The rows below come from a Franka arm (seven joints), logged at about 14 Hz.
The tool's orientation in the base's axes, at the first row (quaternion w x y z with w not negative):
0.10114, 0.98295, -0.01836, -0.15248
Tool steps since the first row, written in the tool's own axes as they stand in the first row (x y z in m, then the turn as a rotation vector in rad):
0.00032, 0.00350, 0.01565, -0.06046, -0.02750, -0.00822
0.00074, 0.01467, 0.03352, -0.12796, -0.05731, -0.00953
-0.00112, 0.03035, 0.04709, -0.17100, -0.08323, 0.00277
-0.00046, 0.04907, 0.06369, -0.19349, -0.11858, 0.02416
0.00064, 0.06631, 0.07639, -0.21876, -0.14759, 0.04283
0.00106, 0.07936, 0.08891, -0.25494, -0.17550, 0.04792
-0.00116, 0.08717, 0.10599, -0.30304, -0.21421, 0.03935
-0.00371, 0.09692, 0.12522, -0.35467, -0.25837, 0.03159
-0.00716, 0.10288, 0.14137, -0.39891, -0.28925, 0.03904
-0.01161, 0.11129, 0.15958, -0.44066, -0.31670, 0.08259
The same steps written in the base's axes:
-0.00446, -0.00647, -0.01398, -0.05497, 0.03255, 0.01995
-0.00954, -0.02089, -0.02850, -0.11873, 0.06651, 0.03506
-0.01552, -0.03873, -0.03740, -0.16334, 0.09238, 0.03102
-0.02002, -0.06031, -0.04926, -0.19107, 0.12436, 0.01050
-0.02292, -0.07971, -0.05791, -0.22066, 0.15084, -0.00537
-0.02639, -0.09493, -0.06705, -0.25653, 0.17960, -0.00512
-0.03373, -0.10573, -0.08073, -0.29956, 0.22236, 0.00921
-0.04204, -0.11882, -0.09592, -0.34617, 0.27055, 0.02271
-0.05026, -0.12754, -0.10875, -0.39042, 0.30230, 0.02254
-0.06007, -0.13900, -0.12271, -0.44327, 0.32354, -0.01135

